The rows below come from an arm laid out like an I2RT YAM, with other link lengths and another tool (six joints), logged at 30 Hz.
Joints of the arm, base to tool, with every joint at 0 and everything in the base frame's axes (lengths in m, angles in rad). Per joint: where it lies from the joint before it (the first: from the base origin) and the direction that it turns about. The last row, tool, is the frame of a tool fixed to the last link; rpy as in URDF.
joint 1: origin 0 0 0.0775 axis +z
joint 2: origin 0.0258 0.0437 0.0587 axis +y
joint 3: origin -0.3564 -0.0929 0 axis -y
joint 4: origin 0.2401 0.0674 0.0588 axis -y
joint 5: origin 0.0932 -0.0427 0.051 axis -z
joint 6: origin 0.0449 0 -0.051 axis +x
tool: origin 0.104 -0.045 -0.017 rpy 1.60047 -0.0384 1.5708
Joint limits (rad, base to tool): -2.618..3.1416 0..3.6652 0..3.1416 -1.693..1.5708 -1.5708..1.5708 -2.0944..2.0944
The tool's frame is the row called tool.
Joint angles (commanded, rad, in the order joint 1, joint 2, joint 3, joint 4, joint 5, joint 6), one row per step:
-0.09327 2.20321 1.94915 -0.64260 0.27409 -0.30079
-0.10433 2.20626 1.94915 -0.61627 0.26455 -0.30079
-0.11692 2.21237 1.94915 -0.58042 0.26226 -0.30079
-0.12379 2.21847 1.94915 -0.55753 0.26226 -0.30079
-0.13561 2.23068 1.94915 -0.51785 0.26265 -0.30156
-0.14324 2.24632 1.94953 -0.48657 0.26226 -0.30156
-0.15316 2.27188 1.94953 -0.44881 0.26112 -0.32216
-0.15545 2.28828 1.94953 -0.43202 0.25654 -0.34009
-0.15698 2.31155 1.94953 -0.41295 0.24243 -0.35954
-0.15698 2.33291 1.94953 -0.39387 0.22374 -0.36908
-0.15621 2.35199 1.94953 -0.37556 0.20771 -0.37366
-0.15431 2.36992 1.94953 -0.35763 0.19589 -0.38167
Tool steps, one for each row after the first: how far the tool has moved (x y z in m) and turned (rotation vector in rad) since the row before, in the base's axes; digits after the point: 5 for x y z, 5 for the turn. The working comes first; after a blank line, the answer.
Tool pose at each row, in the base's axes (x y z in m, rotation vector in rad; the steps are taken from these numbers as rounded here):
0.60787 -0.16837 0.24378 1.67769 1.79290 0.18541
0.61153 -0.17441 0.24500 1.67655 1.77189 0.20711
0.61623 -0.18261 0.24634 1.67347 1.74009 0.22454
0.61945 -0.18740 0.24602 1.67134 1.72152 0.23287
0.62500 -0.19583 0.24459 1.66731 1.69098 0.24504
0.63023 -0.20151 0.23984 1.66569 1.67257 0.25242
0.63740 -0.20907 0.23033 1.64950 1.67134 0.24613
0.64196 -0.21073 0.22291 1.63487 1.68559 0.24076
0.64823 -0.21088 0.21084 1.61916 1.71089 0.24211
0.65445 -0.20933 0.19930 1.60923 1.73120 0.25549
0.65998 -0.20748 0.18904 1.60257 1.74556 0.27000
0.66523 -0.20534 0.17977 1.59187 1.76015 0.27939

0.00366 -0.00604 0.00122 0.00505 -0.02390 -0.00502
0.00470 -0.00820 0.00134 -0.00155 -0.02975 -0.01109
0.00322 -0.00479 -0.00032 -0.00202 -0.01667 -0.00687
0.00555 -0.00843 -0.00143 -0.00432 -0.02694 -0.01155
0.00523 -0.00568 -0.00475 -0.00195 -0.01591 -0.00736
0.00717 -0.00756 -0.00951 -0.01425 -0.00481 0.00485
0.00456 -0.00166 -0.00742 -0.00848 0.00556 0.01307
0.00627 -0.00015 -0.01207 -0.00220 0.00946 0.02173
0.00622 0.00155 -0.01154 0.00709 0.00341 0.01984
0.00553 0.00185 -0.01026 0.00824 0.00048 0.01533
0.00525 0.00214 -0.00927 0.00292 0.00117 0.01583

